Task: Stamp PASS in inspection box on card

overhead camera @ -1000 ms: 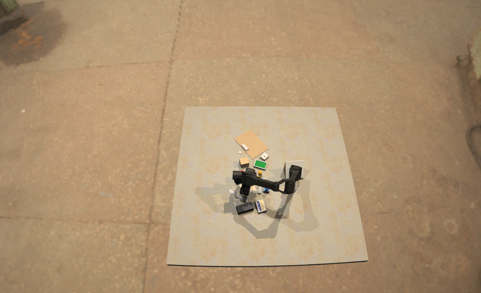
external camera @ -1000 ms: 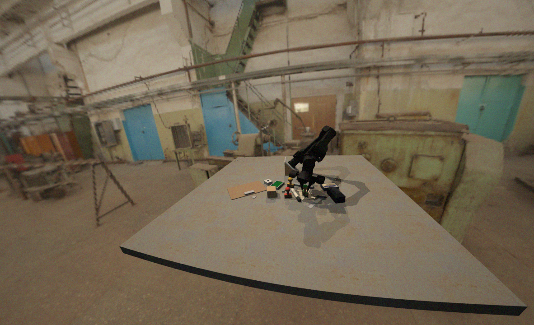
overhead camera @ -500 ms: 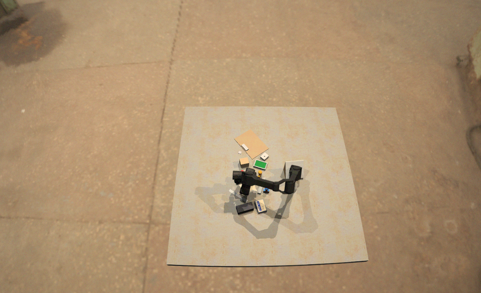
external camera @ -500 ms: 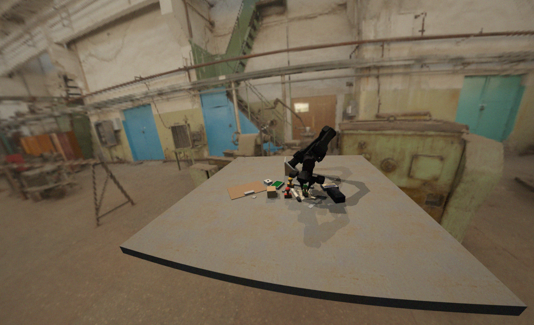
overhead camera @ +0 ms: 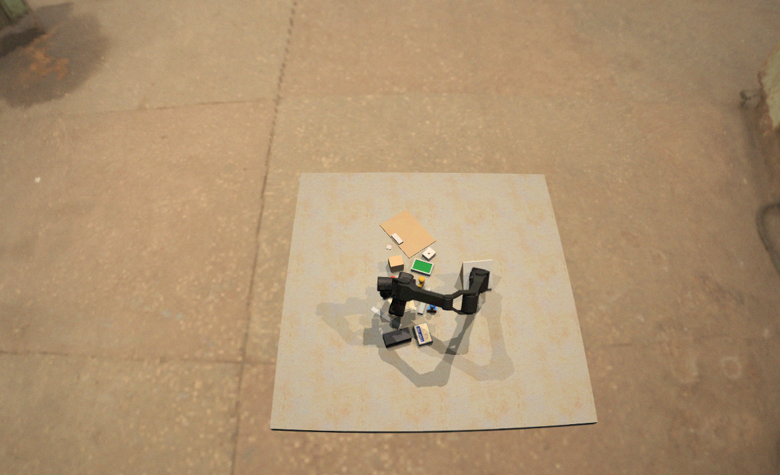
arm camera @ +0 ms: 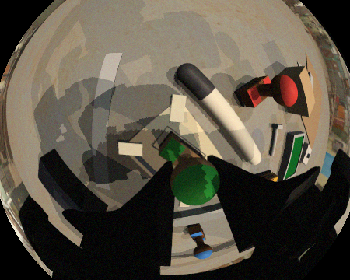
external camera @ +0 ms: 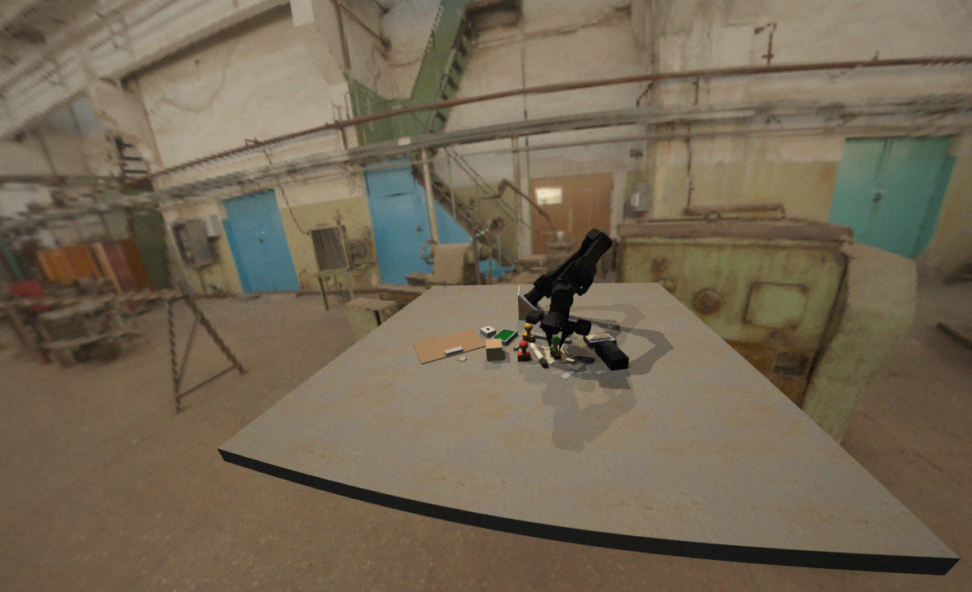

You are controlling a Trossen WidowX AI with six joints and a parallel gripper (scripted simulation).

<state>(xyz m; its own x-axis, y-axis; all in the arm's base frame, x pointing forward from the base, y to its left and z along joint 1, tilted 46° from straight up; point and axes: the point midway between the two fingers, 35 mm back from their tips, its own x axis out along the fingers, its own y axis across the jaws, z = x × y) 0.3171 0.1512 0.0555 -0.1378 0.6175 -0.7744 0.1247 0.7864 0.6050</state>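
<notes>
The green stamp lies 10 mm below my gripper tip. Round my gripper tip: cream card 30 mm below, 10 mm behind; white marker 40 mm to the right, 30 mm ahead, 20 mm below; red stamp 90 mm to the right, 40 mm ahead, 10 mm below.
</notes>
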